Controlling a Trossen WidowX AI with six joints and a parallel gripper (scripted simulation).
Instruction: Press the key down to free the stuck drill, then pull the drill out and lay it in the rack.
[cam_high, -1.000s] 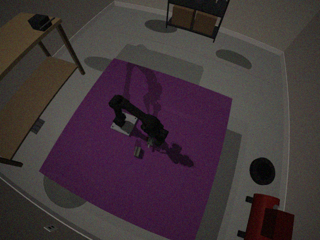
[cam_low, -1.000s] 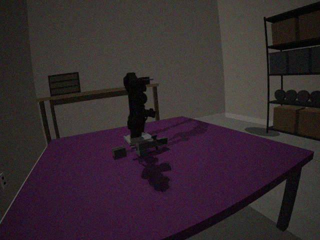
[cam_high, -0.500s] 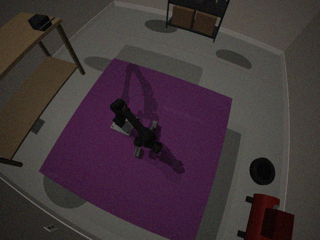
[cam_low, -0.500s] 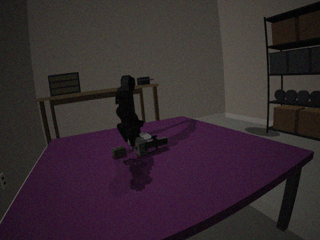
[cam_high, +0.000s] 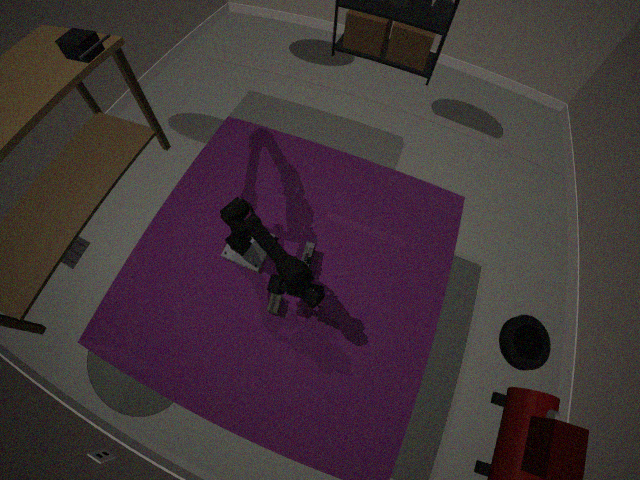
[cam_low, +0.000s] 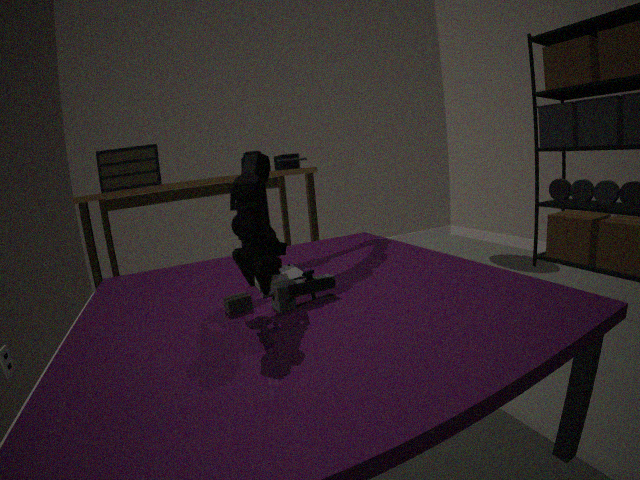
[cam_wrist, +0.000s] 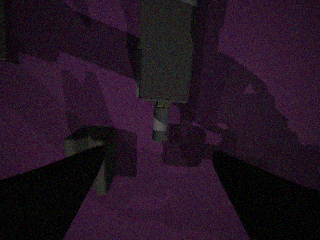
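Now: the drill 20 mm behind my gripper tip, 70 mm to the left of it and 20 mm below it. Round my gripper tip: dark key 50 mm behind, 150 mm to the left, 20 mm below; small grey block 60 mm behind, 60 mm to the right, 50 mm below; long grey fixture 40 mm behind, 120 mm to the left, 30 mm below.
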